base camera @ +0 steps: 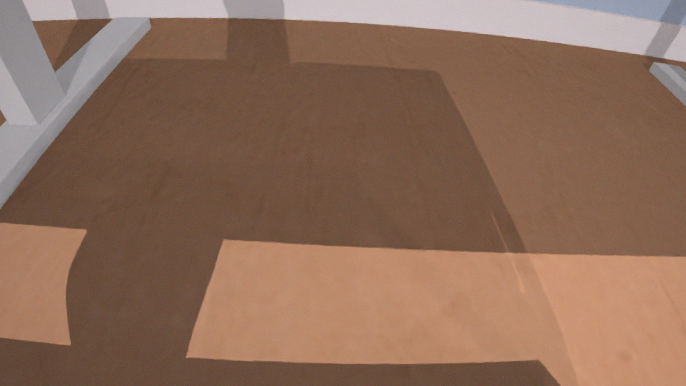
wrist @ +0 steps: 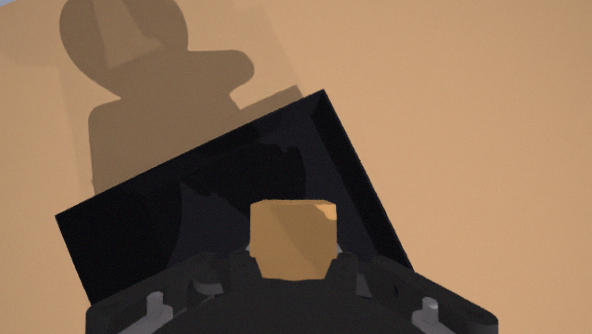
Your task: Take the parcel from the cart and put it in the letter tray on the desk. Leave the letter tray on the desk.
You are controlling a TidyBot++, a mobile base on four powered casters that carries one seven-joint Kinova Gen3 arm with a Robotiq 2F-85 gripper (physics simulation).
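Places are measured from the arm's base along level axes (x back, y right, z up), in millimetres.
Where they show: gripper, between the fingertips: (wrist: 293,248).
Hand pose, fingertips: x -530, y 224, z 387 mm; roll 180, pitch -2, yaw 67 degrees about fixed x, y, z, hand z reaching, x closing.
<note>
Each offset is from my fingertips to the top centre of the thing. "*": to the spot under its first point. Level surfaces: height alone.
The parcel @[dz +51, dx -12, dy +4 mm] (wrist: 293,237), a small tan box, is in the lower middle of the wrist view, held between the fingers. My gripper (wrist: 293,248) is shut on it. The letter tray @[* dz -2, dx -26, dy +79 mm] (wrist: 367,182), black with raised walls, lies turned at an angle on the tan desk top @[dz -64 mm] (wrist: 475,125). The parcel is seen over the tray's inside; its height above the tray floor is hard to tell. The near part of the tray is hidden behind the gripper. The cart does not show in either view.
In the base camera view, a grey desk leg with its foot @[* dz -761, dx -76, dy -632 mm] (base camera: 75,95) stands at the left on the brown floor @[dz -784 mm] (base camera: 375,300). Another grey foot @[* dz -762, dx -280, dy +537 mm] (base camera: 672,80) shows at the right edge. A white wall base (base camera: 400,17) runs along the back. Shadows cross the desk top beyond the tray.
</note>
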